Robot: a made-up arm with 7 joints. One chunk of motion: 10 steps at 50 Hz.
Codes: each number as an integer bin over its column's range. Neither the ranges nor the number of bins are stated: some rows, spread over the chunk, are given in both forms.
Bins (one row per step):
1: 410 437 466 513 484 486
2: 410 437 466 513 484 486
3: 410 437 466 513 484 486
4: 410 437 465 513 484 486
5: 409 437 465 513 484 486
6: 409 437 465 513 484 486
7: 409 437 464 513 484 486
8: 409 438 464 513 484 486
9: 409 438 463 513 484 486
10: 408 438 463 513 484 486
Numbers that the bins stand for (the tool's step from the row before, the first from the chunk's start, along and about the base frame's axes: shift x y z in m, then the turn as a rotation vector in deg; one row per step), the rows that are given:
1: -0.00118 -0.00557 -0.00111 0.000 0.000 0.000
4: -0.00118 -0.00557 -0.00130 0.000 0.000 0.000
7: -0.00135 -0.00557 -0.00150 0.000 0.000 0.000
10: -0.00153 -0.00541 -0.00170 0.000 0.000 0.000
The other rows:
2: -0.00118 -0.00557 -0.00111 0.000 0.000 0.000
3: -0.00118 -0.00557 -0.00111 0.000 0.000 0.000
5: -0.00135 -0.00557 -0.00130 0.000 0.000 0.000
6: -0.00135 -0.00557 -0.00130 0.000 0.000 0.000
8: -0.00135 -0.00541 -0.00150 0.000 0.000 0.000
9: -0.00135 -0.00541 -0.00170 0.000 0.000 0.000

